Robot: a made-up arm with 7 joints. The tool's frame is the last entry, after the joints. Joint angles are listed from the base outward.
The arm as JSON. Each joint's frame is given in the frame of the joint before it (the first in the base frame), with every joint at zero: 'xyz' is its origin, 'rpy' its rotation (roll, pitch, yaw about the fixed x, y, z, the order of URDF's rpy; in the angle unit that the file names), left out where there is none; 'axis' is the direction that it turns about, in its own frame. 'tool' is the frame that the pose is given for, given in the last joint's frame.
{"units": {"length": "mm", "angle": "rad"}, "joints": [
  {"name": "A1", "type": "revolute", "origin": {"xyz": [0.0, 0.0, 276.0]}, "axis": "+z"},
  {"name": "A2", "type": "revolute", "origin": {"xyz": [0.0, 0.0, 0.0]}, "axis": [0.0, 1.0, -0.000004]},
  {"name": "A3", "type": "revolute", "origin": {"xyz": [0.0, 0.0, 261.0]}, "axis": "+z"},
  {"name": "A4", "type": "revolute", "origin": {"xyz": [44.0, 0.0, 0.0]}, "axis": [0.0, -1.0, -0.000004]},
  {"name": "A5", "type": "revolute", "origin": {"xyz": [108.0, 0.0, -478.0]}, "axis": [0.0, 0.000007, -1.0]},
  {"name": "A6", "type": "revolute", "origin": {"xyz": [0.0, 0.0, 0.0]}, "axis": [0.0, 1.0, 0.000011]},
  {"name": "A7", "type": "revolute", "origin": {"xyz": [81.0, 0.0, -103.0]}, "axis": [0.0, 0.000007, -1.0]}
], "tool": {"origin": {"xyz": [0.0, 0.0, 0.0], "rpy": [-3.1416, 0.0, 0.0]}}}
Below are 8 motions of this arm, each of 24 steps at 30 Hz.
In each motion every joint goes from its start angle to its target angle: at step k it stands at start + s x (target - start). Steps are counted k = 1, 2, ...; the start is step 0. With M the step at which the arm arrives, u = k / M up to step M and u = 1 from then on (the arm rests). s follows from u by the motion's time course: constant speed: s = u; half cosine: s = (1 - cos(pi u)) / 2; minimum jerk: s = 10 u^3 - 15 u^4 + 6 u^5.
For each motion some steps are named. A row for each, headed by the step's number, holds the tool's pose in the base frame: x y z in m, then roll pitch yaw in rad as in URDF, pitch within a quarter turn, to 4 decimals.
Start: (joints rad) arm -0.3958 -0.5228 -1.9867 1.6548 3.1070 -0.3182 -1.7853
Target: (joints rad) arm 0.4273 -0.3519 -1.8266 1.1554 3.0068 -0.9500 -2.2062
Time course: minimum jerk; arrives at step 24
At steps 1, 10, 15, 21, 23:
1: -0.5433 -0.3591 0.4198 -1.9989 0.2459 2.3786
10: -0.3315 -0.4928 0.3624 -2.3041 0.1028 2.9071
15: -0.0919 -0.5156 0.3085 -2.6540 0.0521 -2.7468
21: 0.0465 -0.4710 0.2786 -2.8907 0.0963 -2.3125
23: 0.0537 -0.4672 0.2770 -2.9043 0.1010 -2.2873

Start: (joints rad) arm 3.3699 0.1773 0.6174 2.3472 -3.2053 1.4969 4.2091
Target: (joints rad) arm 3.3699 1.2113 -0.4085 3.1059 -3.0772 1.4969 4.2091
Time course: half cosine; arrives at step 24
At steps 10, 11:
10: -0.5497 -0.1640 0.9260 0.3346 0.3037 1.5169
11: -0.5753 -0.1545 0.9055 0.3222 0.2774 1.4572

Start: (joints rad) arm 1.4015 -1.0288 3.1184 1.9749 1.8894 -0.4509 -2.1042
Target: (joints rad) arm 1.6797 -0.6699 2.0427 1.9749 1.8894 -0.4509 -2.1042
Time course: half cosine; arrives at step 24
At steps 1, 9, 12, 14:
1: -0.2448 -0.6895 0.1214 2.5342 -0.7039 -1.5145
9: -0.3384 -0.6665 0.2544 2.1481 -0.7394 -1.3587
12: -0.3846 -0.6368 0.3521 1.9129 -0.7560 -1.2760
14: -0.4096 -0.6086 0.4212 1.7583 -0.7666 -1.2277

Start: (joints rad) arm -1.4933 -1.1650 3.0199 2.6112 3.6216 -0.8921 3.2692
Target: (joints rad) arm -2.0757 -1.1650 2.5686 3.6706 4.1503 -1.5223 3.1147
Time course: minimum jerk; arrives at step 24
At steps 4, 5, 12, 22, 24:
4: -0.0659 0.7312 0.2846 -2.6504 -0.4703 1.1789
5: -0.0537 0.7315 0.2997 -2.6423 -0.4841 1.1663
12: 0.0726 0.6647 0.5014 -2.6039 -0.7090 1.1123
22: 0.0734 0.5177 0.6172 -2.9646 -0.8717 1.4983
24: 0.0728 0.5163 0.6176 -2.9708 -0.8715 1.5048

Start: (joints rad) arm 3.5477 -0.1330 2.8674 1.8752 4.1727 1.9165 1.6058
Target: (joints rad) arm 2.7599 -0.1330 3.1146 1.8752 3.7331 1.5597 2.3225
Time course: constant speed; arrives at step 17
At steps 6, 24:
6: 0.5671 -0.1104 0.8044 -0.7055 -0.6713 2.0400
24: 0.5263 -0.2877 0.8146 -0.5387 -0.2931 2.0515

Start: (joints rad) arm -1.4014 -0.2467 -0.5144 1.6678 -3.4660 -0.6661 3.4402
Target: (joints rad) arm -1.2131 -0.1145 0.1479 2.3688 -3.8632 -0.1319 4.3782
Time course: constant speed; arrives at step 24
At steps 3, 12, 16, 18, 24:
3: -0.1930 -0.4372 0.7251 -2.4379 -1.3237 -2.7121
12: -0.0404 -0.4360 0.8624 -0.9276 -1.1227 2.4192
16: 0.0234 -0.4092 0.9179 -0.7335 -0.9410 2.4382
18: 0.0519 -0.3903 0.9439 -0.6633 -0.8525 2.4864
24: 0.1178 -0.3159 1.0143 -0.4849 -0.6117 2.7092

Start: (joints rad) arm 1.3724 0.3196 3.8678 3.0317 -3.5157 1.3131 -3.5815
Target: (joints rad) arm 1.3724 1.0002 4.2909 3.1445 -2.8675 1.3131 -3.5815
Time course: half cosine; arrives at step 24
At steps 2, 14, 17, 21, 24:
2: 0.0407 0.3481 1.0651 -1.4066 1.2824 0.2938
14: 0.0231 0.6327 0.8563 2.1609 1.3489 -1.7920
17: 0.0162 0.6905 0.7836 1.7942 1.2061 -2.0008
21: 0.0100 0.7339 0.7157 1.5824 1.0622 -2.0779
24: 0.0086 0.7431 0.6990 1.5391 1.0260 -2.0896

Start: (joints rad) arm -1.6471 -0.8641 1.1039 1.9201 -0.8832 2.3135 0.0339
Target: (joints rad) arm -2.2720 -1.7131 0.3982 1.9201 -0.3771 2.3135 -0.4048
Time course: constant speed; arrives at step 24
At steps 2, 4, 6, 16, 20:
2: 0.3812 0.1147 0.7980 1.8440 -0.6293 -1.0624
4: 0.3747 0.1207 0.7987 1.8578 -0.6526 -1.1225
6: 0.3694 0.1293 0.7979 1.8722 -0.6779 -1.1778
16: 0.3719 0.2011 0.7614 1.9123 -0.8283 -1.3575
20: 0.3890 0.2351 0.7278 1.8858 -0.8944 -1.3658

